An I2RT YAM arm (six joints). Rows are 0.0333 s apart.
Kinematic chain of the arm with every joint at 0, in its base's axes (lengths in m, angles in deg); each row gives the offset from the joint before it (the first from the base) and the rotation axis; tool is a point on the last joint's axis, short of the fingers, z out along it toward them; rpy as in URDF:
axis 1: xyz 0 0 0.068 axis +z
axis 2: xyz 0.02 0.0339 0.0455 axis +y
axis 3: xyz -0.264 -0.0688 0 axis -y
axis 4: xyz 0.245 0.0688 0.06 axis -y
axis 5: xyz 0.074 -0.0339 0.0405 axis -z
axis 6: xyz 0.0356 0 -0.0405 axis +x
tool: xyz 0 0 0 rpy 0 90 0
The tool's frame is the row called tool.
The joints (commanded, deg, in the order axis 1, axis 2, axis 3, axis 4, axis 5, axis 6), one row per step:
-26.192 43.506 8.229 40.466 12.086 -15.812
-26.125 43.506 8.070 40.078 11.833 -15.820
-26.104 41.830 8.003 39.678 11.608 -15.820
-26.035 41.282 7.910 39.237 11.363 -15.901
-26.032 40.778 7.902 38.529 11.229 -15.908
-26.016 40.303 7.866 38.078 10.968 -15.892
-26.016 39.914 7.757 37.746 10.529 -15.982
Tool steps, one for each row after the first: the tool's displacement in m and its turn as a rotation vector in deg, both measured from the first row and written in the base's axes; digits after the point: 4 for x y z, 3 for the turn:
0.0000 0.0004 -0.0017 0.215 0.505 0.318
-0.0025 0.0018 0.0015 -0.339 -0.569 0.563
-0.0032 0.0026 0.0016 -0.430 -0.522 0.868
-0.0038 0.0030 0.0015 -0.352 -0.322 1.004
-0.0044 0.0035 0.0016 -0.357 -0.311 1.282
-0.0049 0.0040 0.0013 -0.442 -0.192 1.710

